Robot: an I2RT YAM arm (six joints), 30 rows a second.
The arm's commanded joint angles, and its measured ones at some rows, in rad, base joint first. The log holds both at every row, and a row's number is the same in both.
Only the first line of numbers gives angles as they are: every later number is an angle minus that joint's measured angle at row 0.
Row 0, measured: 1.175, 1.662, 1.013, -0.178, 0.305, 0.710
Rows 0 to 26, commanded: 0.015, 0.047, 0.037, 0.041, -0.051, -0.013; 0.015, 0.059, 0.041, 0.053, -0.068, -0.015; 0.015, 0.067, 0.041, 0.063, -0.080, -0.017; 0.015, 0.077, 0.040, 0.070, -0.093, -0.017; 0.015, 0.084, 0.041, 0.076, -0.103, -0.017; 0.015, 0.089, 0.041, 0.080, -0.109, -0.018; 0.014, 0.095, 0.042, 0.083, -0.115, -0.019; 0.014, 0.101, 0.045, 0.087, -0.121, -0.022; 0.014, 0.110, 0.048, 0.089, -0.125, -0.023; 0.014, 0.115, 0.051, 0.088, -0.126, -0.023; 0.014, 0.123, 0.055, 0.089, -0.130, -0.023; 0.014, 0.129, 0.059, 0.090, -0.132, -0.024; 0.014, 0.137, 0.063, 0.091, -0.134, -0.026; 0.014, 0.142, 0.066, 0.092, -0.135, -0.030; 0.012, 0.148, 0.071, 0.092, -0.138, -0.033; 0.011, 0.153, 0.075, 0.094, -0.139, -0.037; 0.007, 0.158, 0.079, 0.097, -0.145, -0.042; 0.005, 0.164, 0.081, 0.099, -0.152, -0.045; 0.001, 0.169, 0.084, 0.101, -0.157, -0.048; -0.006, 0.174, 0.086, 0.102, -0.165, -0.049; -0.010, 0.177, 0.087, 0.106, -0.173, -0.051; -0.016, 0.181, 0.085, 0.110, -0.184, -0.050; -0.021, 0.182, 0.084, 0.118, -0.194, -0.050; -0.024, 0.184, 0.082, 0.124, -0.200, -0.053; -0.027, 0.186, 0.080, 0.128, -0.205, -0.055; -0.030, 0.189, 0.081, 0.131, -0.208, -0.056; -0.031, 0.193, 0.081, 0.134, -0.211, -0.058
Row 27, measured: -0.020, 0.169, 0.066, 0.115, -0.188, -0.050
